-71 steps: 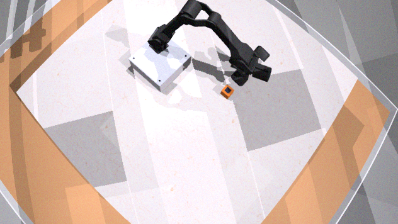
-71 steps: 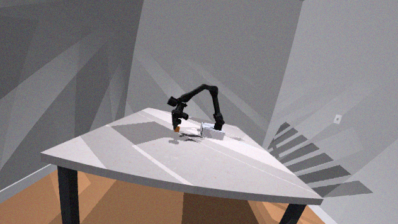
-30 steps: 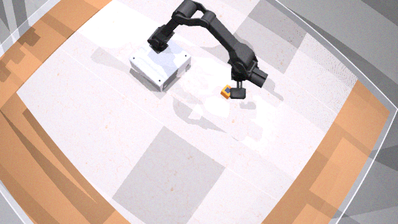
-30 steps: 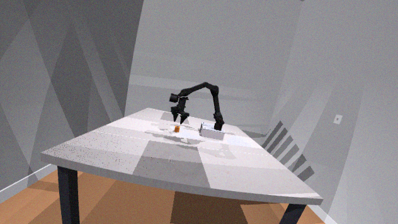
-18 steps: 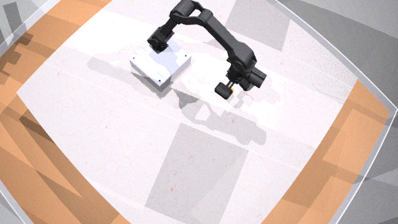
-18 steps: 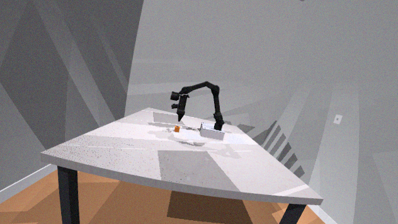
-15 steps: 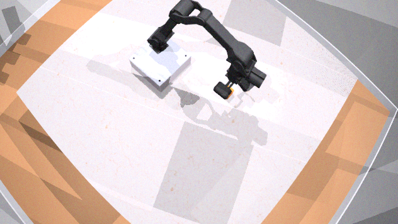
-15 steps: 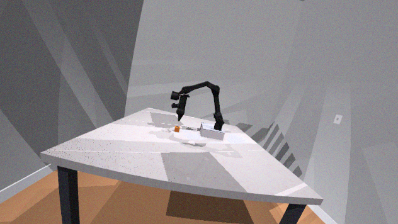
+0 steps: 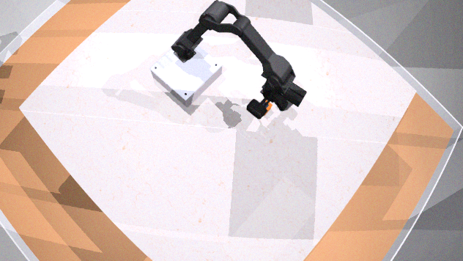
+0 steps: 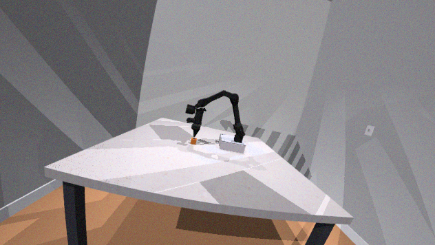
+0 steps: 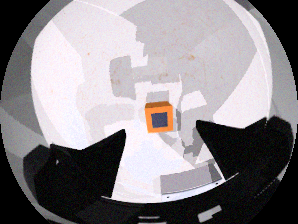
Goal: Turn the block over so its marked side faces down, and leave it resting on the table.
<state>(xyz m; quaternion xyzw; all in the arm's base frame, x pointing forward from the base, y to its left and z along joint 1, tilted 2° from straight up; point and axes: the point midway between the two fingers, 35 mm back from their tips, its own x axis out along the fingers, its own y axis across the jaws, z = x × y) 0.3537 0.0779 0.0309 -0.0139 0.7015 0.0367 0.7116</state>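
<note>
Right now the orange block is 40 mm below my gripper tip.
</note>
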